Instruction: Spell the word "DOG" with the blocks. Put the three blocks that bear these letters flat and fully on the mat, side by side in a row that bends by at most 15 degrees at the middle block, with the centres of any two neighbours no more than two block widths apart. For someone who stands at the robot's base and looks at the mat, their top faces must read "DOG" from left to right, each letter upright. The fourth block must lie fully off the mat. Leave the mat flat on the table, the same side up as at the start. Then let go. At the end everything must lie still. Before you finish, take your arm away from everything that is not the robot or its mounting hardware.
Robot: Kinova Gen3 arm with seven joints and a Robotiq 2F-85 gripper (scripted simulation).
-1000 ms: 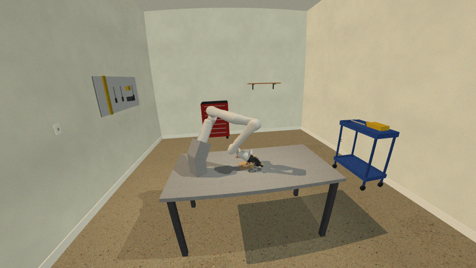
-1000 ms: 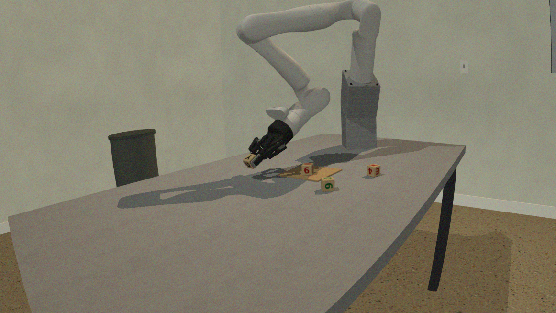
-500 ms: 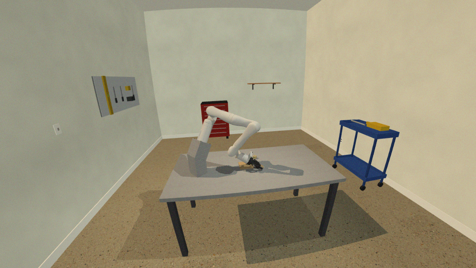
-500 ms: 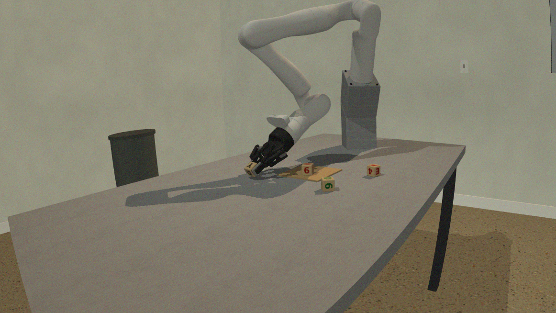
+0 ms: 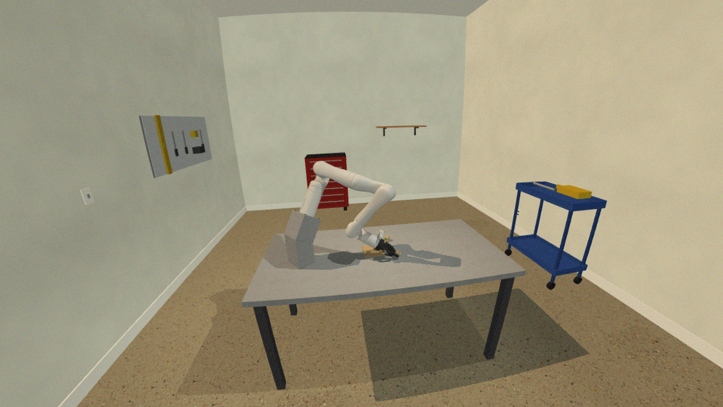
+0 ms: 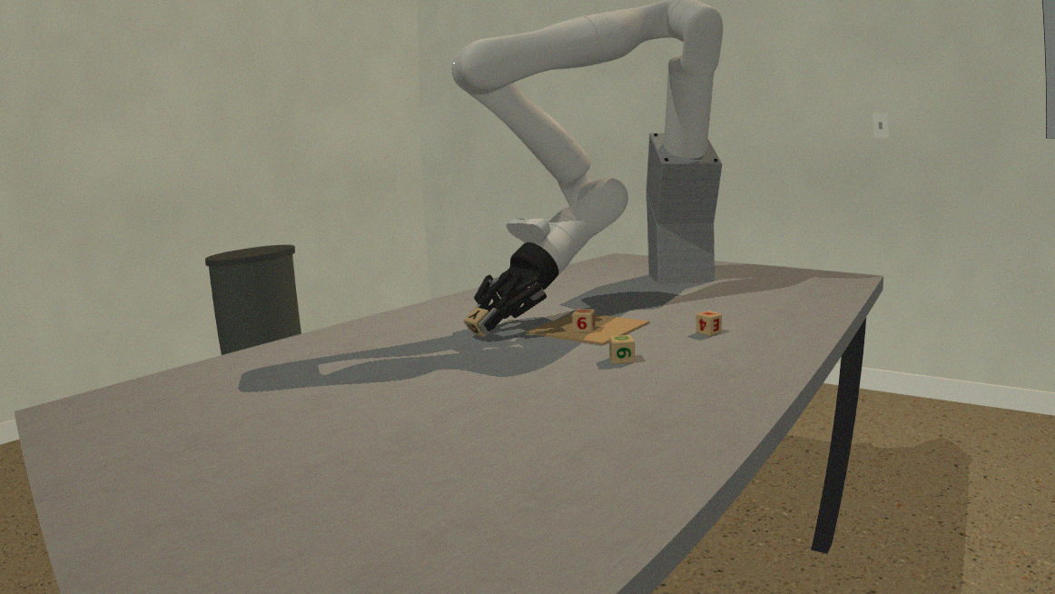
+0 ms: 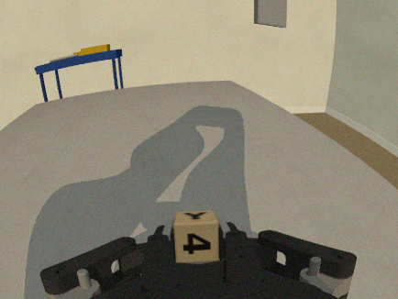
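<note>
My gripper is now right at the G block. From my hand the other things lie so: O block 11 cm to the left, 11 cm behind, 1 cm below; then tan mat 13 cm behind, 10 cm to the left, 3 cm below; then D block 24 cm to the left, 3 cm behind, 1 cm below.
</note>
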